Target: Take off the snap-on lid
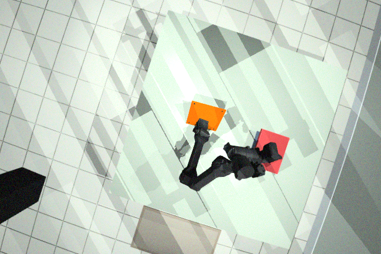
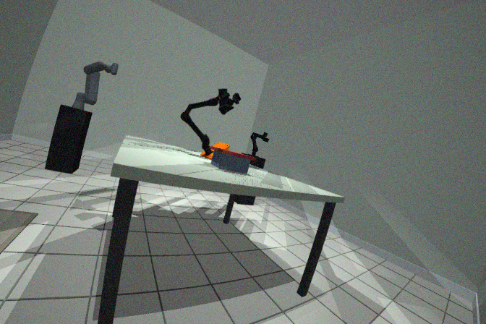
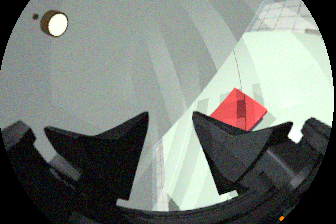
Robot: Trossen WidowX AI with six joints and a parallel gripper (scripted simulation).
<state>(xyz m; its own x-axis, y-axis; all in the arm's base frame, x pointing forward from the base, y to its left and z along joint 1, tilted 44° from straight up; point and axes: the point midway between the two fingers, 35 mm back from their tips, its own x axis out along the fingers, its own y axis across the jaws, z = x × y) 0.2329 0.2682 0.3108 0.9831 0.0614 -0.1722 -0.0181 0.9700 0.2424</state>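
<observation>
My gripper tip is 140 mm short of the red lid and 320 mm above it. Also, from my gripper tip: grey-blue storage box: 140 mm ahead, 370 mm below.
</observation>
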